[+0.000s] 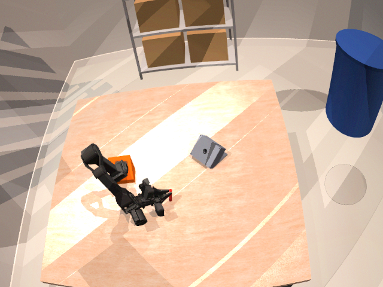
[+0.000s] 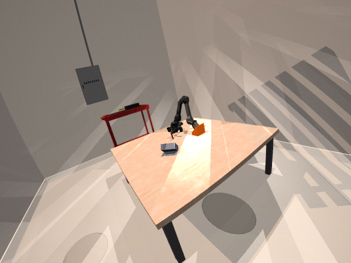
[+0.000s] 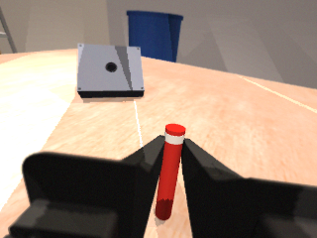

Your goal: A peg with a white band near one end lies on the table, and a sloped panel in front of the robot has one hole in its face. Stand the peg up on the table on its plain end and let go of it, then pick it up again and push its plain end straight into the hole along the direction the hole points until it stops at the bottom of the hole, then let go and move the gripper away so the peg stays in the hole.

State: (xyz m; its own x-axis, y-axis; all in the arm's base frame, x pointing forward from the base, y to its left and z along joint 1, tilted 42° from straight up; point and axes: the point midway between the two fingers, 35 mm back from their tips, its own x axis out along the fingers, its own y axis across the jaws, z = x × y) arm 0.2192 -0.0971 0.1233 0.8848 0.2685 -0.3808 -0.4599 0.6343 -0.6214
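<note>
The red peg lies 1 cm below my gripper tip. The rest, counted from my gripper tip: grey sloped panel 24 cm to the left, 16 cm ahead, 3 cm below.
</note>
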